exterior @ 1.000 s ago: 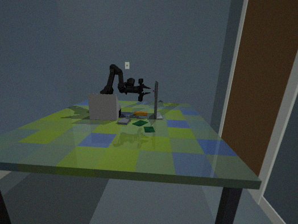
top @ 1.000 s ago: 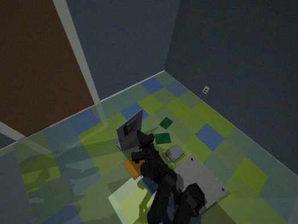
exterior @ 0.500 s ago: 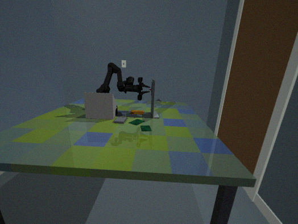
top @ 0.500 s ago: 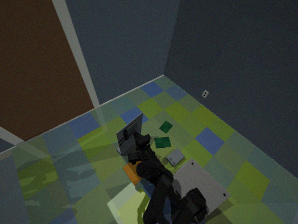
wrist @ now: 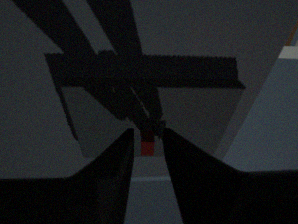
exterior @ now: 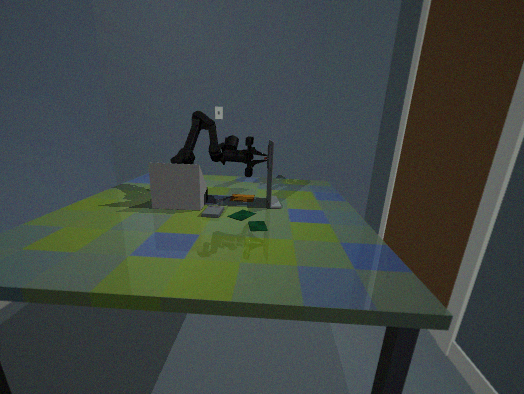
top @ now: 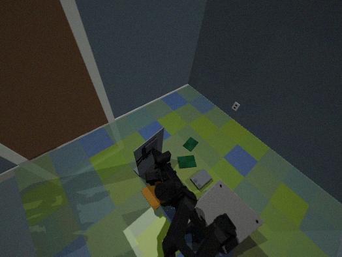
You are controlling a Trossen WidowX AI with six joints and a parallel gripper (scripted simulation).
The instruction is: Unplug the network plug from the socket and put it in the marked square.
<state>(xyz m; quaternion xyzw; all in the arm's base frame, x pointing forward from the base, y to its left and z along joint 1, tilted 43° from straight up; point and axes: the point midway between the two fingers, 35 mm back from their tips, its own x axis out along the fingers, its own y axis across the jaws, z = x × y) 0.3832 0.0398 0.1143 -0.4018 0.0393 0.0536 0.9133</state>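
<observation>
Right now the orange patch is 130 mm behind my gripper tip, 50 mm to the left of it and 220 mm below it. Round my gripper tip: grey upright panel 20 mm ahead, 10 mm to the left, 90 mm below; then red plug right at my gripper tip; then grey plate 200 mm behind, 200 mm to the right, 220 mm below.
</observation>
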